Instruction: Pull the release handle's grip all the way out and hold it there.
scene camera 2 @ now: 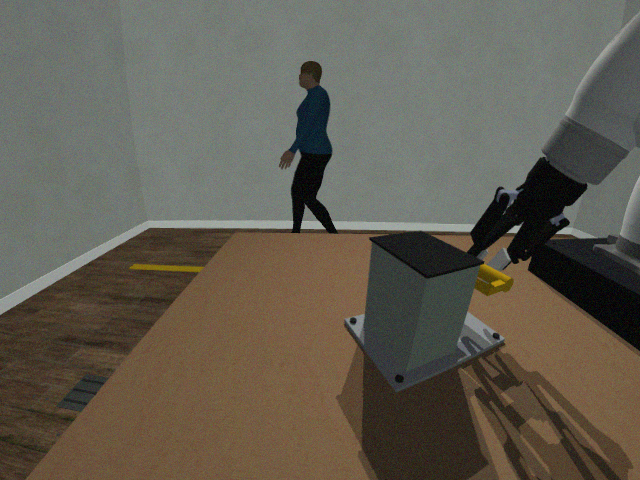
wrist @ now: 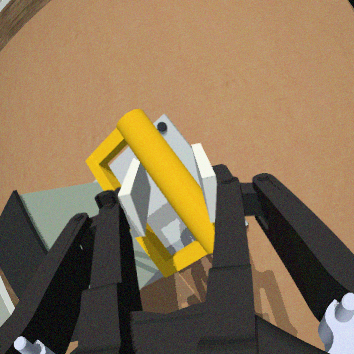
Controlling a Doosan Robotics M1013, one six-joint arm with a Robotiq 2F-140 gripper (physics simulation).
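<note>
The release handle's grip is a yellow round bar [scene camera 2: 496,277] [wrist: 160,172] on a yellow rectangular frame. It sticks out from the right side of the grey-green box [scene camera 2: 392,304] [wrist: 62,210] in the scene view. My gripper [scene camera 2: 491,258] [wrist: 169,166] has its two pale pads on either side of the bar, which crosses between them at a slant. One pad reaches inside the handle's frame, the other is on the outer side. The gripper is shut on the bar. The box hides part of the handle and a fingertip in the scene view.
The box has a black lid [scene camera 2: 426,252] and stands on a bolted light grey base plate [scene camera 2: 480,328] [wrist: 172,140] on the brown table [scene camera 2: 248,330]. A black pedestal [scene camera 2: 573,273] is at the right. A person [scene camera 2: 312,124] is beyond the table.
</note>
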